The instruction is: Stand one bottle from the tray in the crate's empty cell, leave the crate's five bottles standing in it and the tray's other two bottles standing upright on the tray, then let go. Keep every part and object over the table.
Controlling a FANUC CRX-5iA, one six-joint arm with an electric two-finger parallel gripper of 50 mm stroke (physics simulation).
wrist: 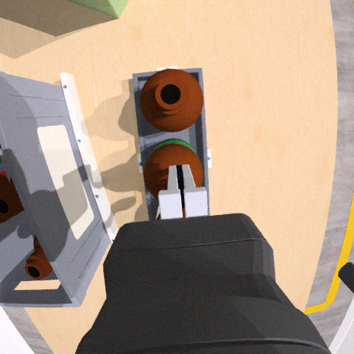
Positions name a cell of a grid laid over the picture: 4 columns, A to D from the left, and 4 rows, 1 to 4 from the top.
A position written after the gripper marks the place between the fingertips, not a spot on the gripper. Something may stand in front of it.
In view: the gripper (C3), a bottle (B2) and a bottle (B2).
